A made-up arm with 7 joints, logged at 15 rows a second.
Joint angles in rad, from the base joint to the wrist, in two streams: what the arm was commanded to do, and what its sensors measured. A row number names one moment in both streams.
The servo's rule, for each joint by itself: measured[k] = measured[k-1] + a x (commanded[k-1-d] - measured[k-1]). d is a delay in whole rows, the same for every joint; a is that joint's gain. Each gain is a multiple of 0.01, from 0.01 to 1. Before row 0 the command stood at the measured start. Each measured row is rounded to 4 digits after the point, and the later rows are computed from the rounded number. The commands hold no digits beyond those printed.
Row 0, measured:
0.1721 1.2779 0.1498 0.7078 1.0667 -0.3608 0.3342
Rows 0 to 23, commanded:
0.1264 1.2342 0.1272 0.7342 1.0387 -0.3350 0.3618
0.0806 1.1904 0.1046 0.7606 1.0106 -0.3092 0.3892
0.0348 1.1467 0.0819 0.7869 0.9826 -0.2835 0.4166
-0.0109 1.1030 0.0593 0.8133 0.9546 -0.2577 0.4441
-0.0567 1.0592 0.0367 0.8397 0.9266 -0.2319 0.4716
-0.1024 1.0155 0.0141 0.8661 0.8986 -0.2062 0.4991
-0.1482 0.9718 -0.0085 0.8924 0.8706 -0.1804 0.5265
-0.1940 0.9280 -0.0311 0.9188 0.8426 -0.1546 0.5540
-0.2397 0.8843 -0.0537 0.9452 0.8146 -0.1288 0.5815
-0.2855 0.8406 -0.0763 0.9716 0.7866 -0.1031 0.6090
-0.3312 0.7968 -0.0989 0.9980 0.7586 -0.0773 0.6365
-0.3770 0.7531 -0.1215 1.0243 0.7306 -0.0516 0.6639
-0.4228 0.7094 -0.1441 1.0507 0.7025 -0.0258 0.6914
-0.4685 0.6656 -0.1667 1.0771 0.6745 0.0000 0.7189
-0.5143 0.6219 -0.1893 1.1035 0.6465 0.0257 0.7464
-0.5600 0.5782 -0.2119 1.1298 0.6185 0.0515 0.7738
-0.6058 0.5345 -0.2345 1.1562 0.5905 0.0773 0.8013
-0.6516 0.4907 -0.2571 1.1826 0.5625 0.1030 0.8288
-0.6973 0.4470 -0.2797 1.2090 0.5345 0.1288 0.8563
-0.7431 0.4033 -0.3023 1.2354 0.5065 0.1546 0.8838
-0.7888 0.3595 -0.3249 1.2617 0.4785 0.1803 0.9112
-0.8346 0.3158 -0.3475 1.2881 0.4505 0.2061 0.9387
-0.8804 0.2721 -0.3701 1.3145 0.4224 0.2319 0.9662
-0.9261 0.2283 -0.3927 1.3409 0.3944 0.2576 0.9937
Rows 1 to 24, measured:
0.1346 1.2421 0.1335 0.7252 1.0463 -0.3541 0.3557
0.0903 1.1997 0.1127 0.7486 1.0202 -0.3424 0.3818
0.0448 1.1562 0.0905 0.7739 0.9928 -0.3271 0.4089
-0.0009 1.1126 0.0680 0.7999 0.9649 -0.3091 0.4364
-0.0467 1.0688 0.0455 0.8262 0.9369 -0.2890 0.4639
-0.0924 1.0251 0.0229 0.8525 0.9089 -0.2675 0.4914
-0.1382 0.9814 0.0003 0.8788 0.8809 -0.2449 0.5188
-0.1840 0.9376 -0.0223 0.9052 0.8529 -0.2214 0.5463
-0.2297 0.8939 -0.0449 0.9316 0.8249 -0.1973 0.5738
-0.2755 0.8502 -0.0675 0.9580 0.7969 -0.1728 0.6013
-0.3212 0.8064 -0.0901 0.9844 0.7689 -0.1480 0.6288
-0.3670 0.7627 -0.1127 1.0107 0.7409 -0.1229 0.6562
-0.4128 0.7190 -0.1353 1.0371 0.7129 -0.0977 0.6837
-0.4585 0.6752 -0.1579 1.0635 0.6849 -0.0723 0.7112
-0.5043 0.6315 -0.1805 1.0899 0.6569 -0.0468 0.7387
-0.5500 0.5878 -0.2031 1.1162 0.6289 -0.0212 0.7661
-0.5958 0.5441 -0.2257 1.1426 0.6009 0.0044 0.7936
-0.6416 0.5003 -0.2483 1.1690 0.5729 0.0300 0.8211
-0.6873 0.4566 -0.2709 1.1954 0.5449 0.0557 0.8486
-0.7331 0.4129 -0.2935 1.2218 0.5169 0.0814 0.8761
-0.7788 0.3691 -0.3161 1.2481 0.4889 0.1071 0.9035
-0.8246 0.3254 -0.3387 1.2745 0.4609 0.1328 0.9310
-0.8704 0.2817 -0.3613 1.3009 0.4328 0.1586 0.9585
-0.9161 0.2379 -0.3839 1.3273 0.4048 0.1843 0.9860
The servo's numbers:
d 0
a 0.82 0.82 0.72 0.66 0.73 0.26 0.78

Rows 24 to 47, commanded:
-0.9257 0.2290 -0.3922 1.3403 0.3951 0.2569 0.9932
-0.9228 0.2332 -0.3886 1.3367 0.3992 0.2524 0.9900
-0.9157 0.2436 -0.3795 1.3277 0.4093 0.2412 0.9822
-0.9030 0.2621 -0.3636 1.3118 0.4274 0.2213 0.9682
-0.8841 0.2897 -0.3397 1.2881 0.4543 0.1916 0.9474
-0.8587 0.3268 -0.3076 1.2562 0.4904 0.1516 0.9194
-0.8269 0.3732 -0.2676 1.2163 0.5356 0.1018 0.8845
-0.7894 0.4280 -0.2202 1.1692 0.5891 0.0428 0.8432
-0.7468 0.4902 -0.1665 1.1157 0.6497 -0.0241 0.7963
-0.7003 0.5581 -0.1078 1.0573 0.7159 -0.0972 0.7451
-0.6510 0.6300 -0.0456 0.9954 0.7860 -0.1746 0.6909
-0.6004 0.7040 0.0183 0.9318 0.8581 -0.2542 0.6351
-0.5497 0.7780 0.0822 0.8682 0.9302 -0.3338 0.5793
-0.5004 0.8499 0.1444 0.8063 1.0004 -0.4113 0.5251
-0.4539 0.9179 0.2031 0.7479 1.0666 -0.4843 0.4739
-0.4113 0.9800 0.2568 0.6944 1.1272 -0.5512 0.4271
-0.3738 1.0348 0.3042 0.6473 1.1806 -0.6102 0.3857
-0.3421 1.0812 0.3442 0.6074 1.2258 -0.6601 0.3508
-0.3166 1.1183 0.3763 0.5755 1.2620 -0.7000 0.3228
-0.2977 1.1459 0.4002 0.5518 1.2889 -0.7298 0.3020
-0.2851 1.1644 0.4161 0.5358 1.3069 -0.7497 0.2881
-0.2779 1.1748 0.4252 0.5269 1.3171 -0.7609 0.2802
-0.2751 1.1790 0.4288 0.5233 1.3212 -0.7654 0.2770
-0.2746 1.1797 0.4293 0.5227 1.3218 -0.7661 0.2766
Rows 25 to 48, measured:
-0.9240 0.2306 -0.3899 1.3359 0.3977 0.2032 0.9916
-0.9230 0.2327 -0.3890 1.3364 0.3988 0.2160 0.9904
-0.9170 0.2416 -0.3822 1.3307 0.4065 0.2226 0.9840
-0.9055 0.2584 -0.3688 1.3182 0.4218 0.2223 0.9717
-0.8880 0.2841 -0.3478 1.2983 0.4455 0.2143 0.9527
-0.8640 0.3191 -0.3189 1.2705 0.4783 0.1980 0.9267
-0.8336 0.3635 -0.2820 1.2347 0.5201 0.1730 0.8938
-0.7974 0.4164 -0.2375 1.1915 0.5705 0.1391 0.8543
-0.7559 0.4769 -0.1864 1.1415 0.6283 0.0967 0.8091
-0.7103 0.5435 -0.1298 1.0859 0.6922 0.0463 0.7592
-0.6617 0.6144 -0.0692 1.0262 0.7607 -0.0111 0.7059
-0.6114 0.6879 -0.0062 0.9639 0.8318 -0.0743 0.6507
-0.5608 0.7618 0.0574 0.9007 0.9036 -0.1418 0.5950
-0.5113 0.8340 0.1200 0.8384 0.9743 -0.2119 0.5405
-0.4642 0.9028 0.1798 0.7787 1.0417 -0.2827 0.4886
-0.4208 0.9661 0.2352 0.7231 1.1041 -0.3525 0.4406
-0.3823 1.0224 0.2849 0.6731 1.1599 -0.4195 0.3978
-0.3493 1.0706 0.3276 0.6297 1.2080 -0.4821 0.3611
-0.3225 1.1097 0.3627 0.5939 1.2474 -0.5388 0.3312
-0.3022 1.1394 0.3897 0.5661 1.2777 -0.5885 0.3084
-0.2882 1.1599 0.4087 0.5461 1.2990 -0.6304 0.2926
-0.2798 1.1721 0.4206 0.5334 1.3122 -0.6643 0.2829
-0.2759 1.1778 0.4265 0.5267 1.3188 -0.6906 0.2783
-0.2748 1.1794 0.4285 0.5241 1.3210 -0.7102 0.2770

